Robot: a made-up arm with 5 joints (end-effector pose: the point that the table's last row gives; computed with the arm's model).
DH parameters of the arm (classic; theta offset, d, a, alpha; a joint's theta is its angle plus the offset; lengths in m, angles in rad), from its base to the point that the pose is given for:
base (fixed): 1.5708 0.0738 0 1.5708
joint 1: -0.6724 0 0.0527 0
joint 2: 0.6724 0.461 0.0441 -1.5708
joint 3: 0 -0.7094 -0.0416 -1.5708
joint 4: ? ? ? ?
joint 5: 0.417 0 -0.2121 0
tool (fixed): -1.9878 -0.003 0 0
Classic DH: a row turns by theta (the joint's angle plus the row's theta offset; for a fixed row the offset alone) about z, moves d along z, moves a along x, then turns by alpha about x.
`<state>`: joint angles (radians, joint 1 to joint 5).
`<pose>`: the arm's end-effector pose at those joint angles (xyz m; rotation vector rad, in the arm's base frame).
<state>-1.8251 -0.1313 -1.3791 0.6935 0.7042</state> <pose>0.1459 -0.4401 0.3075 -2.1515 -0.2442 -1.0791</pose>
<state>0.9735 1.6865 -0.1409 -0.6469 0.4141</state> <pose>0.4499 0.8035 0.7922 -2.9590 0.4390 0.1615</pose>
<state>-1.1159 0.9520 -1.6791 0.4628 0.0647</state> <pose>-0.0036 0.0155 -0.4884 -0.4577 0.2658 -1.6189</pose>
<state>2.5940 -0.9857 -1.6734 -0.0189 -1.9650</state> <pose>0.1616 0.6842 0.5520 0.4827 -1.9783 1.9001</pose>
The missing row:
joint 4: 0 0.1134 -0.2882 1.5708
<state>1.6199 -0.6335 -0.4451 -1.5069 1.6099</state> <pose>0.5085 0.7653 -0.4114 1.5398 -1.8116 0.1953</pose>
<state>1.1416 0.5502 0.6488 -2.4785 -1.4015</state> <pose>0.0608 0.9856 0.3043 -1.5713 -1.7804 -1.4965</pose>
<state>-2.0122 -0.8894 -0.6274 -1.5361 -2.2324</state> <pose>0.1751 -0.4602 0.9236 -0.1031 -1.5711 -1.4110</pose>
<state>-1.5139 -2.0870 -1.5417 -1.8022 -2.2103</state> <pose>0.4684 0.0610 1.0383 0.0283 -1.3808 -0.2516</pose>
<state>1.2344 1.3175 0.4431 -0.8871 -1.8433</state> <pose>0.2721 0.8368 0.7250 2.1966 2.0660 0.6304</pose>
